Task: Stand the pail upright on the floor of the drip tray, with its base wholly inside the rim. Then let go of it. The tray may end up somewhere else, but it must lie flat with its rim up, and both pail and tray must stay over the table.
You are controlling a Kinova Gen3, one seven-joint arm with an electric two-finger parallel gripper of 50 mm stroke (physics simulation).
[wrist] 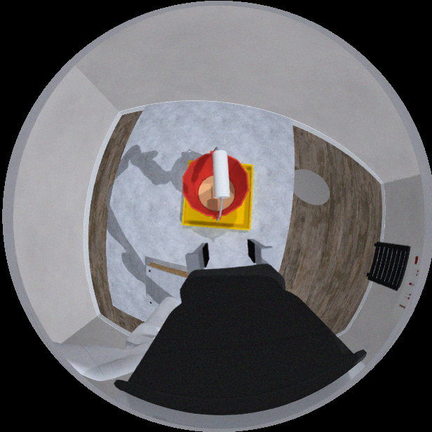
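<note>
A red pail (pixel 192 186) with a tan inside bottom stands upright over the yellow drip tray (pixel 217 226), its mouth facing the camera. Its white handle grip (pixel 221 172) on a grey wire bail stands up across the mouth. The tray lies flat with its rim up; its near and right sides show, while the pail covers much of its left and far parts. The pail's base on the tray floor is hidden by its walls. My gripper (pixel 227 249) is open and empty, on the near side of pail and tray in the view, apart from both.
The pail and tray are over the light grey table top (pixel 255 130). A grey plate with a tan strip (pixel 167 270) is at the lower left, by the arm's base. Brown wooden floor (pixel 340 210) lies past the table's edges. A black grille (pixel 389 266) is at the far right.
</note>
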